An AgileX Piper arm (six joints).
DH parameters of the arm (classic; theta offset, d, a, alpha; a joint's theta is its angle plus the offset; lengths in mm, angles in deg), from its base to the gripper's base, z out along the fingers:
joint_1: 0 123 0 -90
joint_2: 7.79 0 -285.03 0
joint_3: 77.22 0 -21.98 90
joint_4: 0 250.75 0 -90
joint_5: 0 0 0 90
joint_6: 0 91 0 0
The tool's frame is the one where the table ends.
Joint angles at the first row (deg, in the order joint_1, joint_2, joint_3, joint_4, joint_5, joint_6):
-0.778 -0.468 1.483 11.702 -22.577 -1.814
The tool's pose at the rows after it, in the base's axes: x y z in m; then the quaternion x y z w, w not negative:
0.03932 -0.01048 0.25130 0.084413 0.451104 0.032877 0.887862
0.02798 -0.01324 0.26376 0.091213 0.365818 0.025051 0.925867
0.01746 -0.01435 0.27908 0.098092 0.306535 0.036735 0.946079
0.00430 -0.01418 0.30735 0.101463 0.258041 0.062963 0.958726
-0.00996 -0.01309 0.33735 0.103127 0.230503 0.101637 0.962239
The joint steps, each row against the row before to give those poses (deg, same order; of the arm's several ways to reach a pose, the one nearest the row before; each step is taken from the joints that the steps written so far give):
0.003 0.000 0.001 0.139 -9.610 -0.004
-0.002 0.000 0.000 0.128 -10.767 0.137
-0.004 -0.279 -1.959 0.113 -4.846 1.685
0.005 -0.042 -5.500 0.004 -0.024 2.591
0.001 -0.086 -6.717 0.000 3.877 3.572

